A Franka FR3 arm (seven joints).
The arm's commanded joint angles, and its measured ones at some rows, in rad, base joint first. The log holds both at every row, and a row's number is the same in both.
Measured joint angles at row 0:
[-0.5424 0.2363 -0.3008 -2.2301 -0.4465 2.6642 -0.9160]
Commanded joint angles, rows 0 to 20:
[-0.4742 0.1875 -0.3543 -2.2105 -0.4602 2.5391 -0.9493]
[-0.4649 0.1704 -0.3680 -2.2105 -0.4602 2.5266 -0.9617]
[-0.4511 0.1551 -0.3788 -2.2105 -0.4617 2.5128 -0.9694]
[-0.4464 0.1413 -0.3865 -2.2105 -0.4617 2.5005 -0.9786]
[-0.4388 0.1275 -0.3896 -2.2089 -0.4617 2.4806 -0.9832]
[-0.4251 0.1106 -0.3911 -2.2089 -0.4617 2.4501 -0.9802]
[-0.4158 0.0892 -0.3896 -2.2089 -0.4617 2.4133 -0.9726]
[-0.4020 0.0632 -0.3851 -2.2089 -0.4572 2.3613 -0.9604]
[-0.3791 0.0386 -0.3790 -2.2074 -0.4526 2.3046 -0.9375]
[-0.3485 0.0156 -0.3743 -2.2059 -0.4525 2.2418 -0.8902]
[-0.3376 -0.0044 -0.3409 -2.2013 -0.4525 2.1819 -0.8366]
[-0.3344 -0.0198 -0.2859 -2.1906 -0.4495 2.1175 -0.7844]
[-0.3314 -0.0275 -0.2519 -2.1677 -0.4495 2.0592 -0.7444]
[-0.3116 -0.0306 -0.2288 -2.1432 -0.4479 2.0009 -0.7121]
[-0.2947 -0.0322 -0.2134 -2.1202 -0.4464 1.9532 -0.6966]
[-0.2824 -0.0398 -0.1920 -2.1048 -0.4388 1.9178 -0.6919]
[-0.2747 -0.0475 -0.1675 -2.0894 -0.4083 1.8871 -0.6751]
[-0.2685 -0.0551 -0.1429 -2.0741 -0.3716 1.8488 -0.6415]
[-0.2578 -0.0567 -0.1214 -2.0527 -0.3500 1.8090 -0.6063]
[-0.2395 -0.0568 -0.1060 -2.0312 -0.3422 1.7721 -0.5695]
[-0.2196 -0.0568 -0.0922 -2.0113 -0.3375 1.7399 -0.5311]
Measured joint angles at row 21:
[-0.2624 -0.0527 -0.1261 -2.0730 -0.3748 1.8474 -0.6240]
